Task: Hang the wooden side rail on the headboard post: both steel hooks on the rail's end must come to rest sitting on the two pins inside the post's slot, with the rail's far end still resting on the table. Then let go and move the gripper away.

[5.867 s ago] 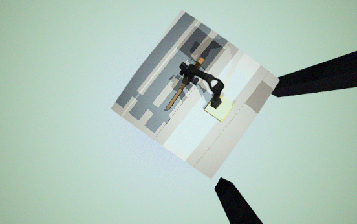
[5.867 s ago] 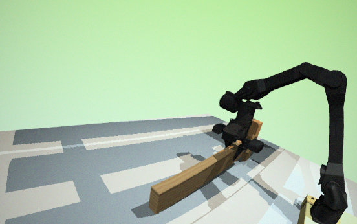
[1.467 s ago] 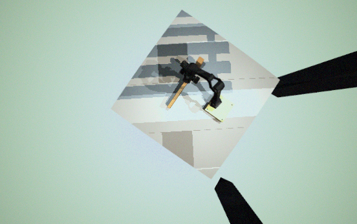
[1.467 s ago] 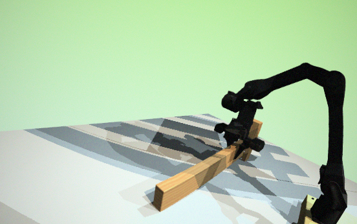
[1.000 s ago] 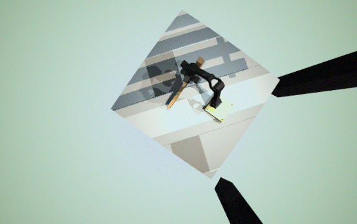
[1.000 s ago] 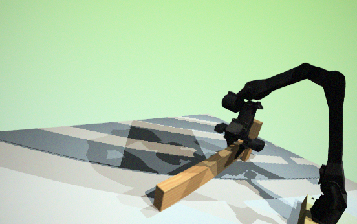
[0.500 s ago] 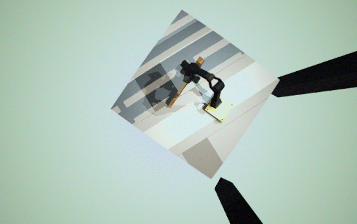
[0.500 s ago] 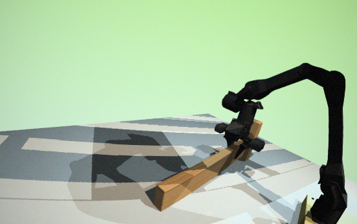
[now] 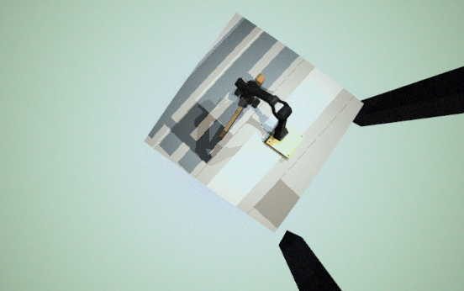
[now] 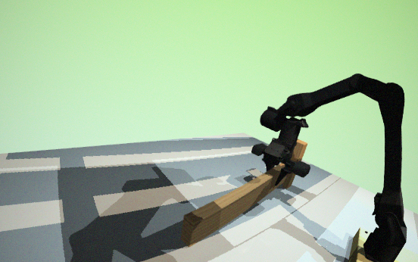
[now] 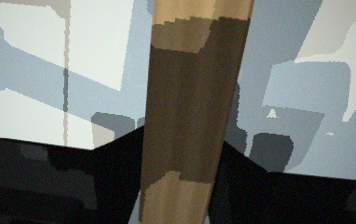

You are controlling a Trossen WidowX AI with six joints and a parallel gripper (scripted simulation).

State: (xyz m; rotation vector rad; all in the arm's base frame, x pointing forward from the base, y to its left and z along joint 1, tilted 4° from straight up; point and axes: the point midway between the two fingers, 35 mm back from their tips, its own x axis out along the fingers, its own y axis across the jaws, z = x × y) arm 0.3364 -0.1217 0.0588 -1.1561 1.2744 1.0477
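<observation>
Now: the wooden headboard post 2 cm behind my gripper tip, 14 cm to the right of it and 4 cm above it.
</observation>
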